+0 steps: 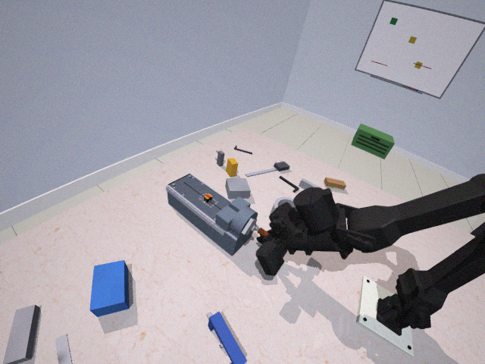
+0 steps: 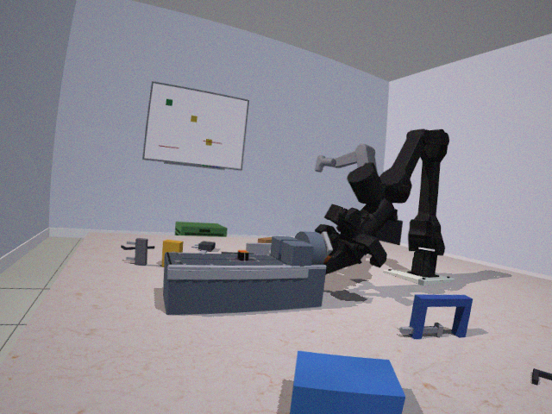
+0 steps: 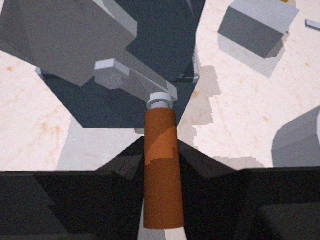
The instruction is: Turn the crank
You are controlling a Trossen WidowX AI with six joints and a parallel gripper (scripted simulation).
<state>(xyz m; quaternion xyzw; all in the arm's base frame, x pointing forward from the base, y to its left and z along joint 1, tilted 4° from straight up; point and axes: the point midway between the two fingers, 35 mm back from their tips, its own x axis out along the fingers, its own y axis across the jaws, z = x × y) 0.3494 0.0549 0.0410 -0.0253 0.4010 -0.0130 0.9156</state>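
My gripper tip is 3 cm below the brown crank handle and 2 cm past it. From my gripper tip the other things lie so: blue bracket: 23 cm to the left, 7 cm behind, 1 cm below; red pointer: 17 cm ahead, 4 cm above, 2 cm to the left; grey block: 18 cm ahead, 14 cm to the right, 3 cm below.
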